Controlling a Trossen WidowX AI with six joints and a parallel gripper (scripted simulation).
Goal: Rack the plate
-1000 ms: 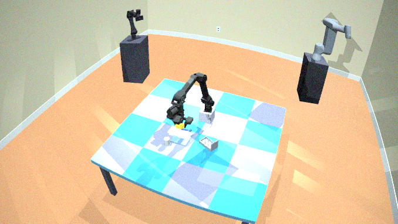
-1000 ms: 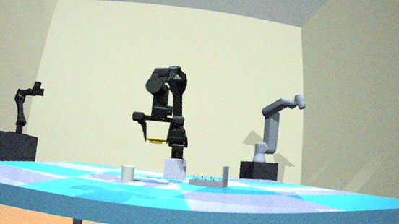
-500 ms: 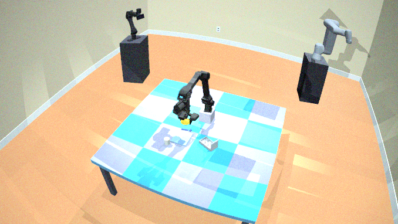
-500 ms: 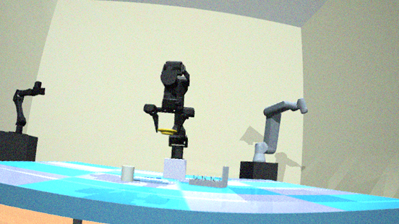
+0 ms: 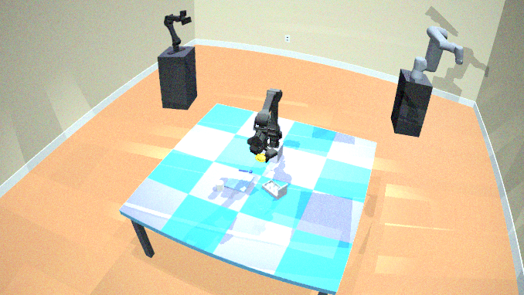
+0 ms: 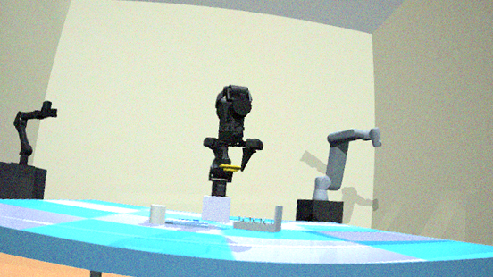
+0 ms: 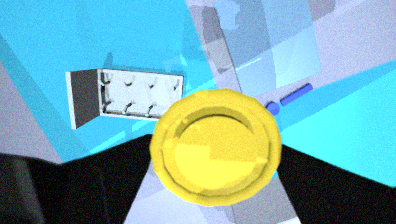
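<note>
Right now the grey dish rack is 50 mm ahead of my gripper tip, 90 mm to the left of it and 150 mm below it. The rest, counted from my gripper tip: yellow plate 10 mm above; blue spoon 80 mm behind, 100 mm to the right, 170 mm below; light blue mat 20 mm ahead, 130 mm to the right, 180 mm below.
</note>
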